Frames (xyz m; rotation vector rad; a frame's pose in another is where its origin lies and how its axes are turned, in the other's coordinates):
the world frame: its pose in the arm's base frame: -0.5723 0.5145 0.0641 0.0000 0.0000 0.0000
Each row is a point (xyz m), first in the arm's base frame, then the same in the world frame.
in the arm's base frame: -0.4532 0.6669 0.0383
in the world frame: 0.1191 0.1524 -0.0258
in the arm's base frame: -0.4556 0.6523 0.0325
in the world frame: 0.1167 0.1378 -0.0316
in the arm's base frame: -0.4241 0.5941 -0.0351
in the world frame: 0.1482 0.0796 -0.0992
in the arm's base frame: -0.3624 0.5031 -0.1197
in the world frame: 0.2099 -0.0114 -0.1838
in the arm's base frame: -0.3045 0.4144 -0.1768
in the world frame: 0.2678 -0.1001 -0.2409
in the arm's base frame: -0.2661 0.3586 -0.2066
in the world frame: 0.3062 -0.1559 -0.2707
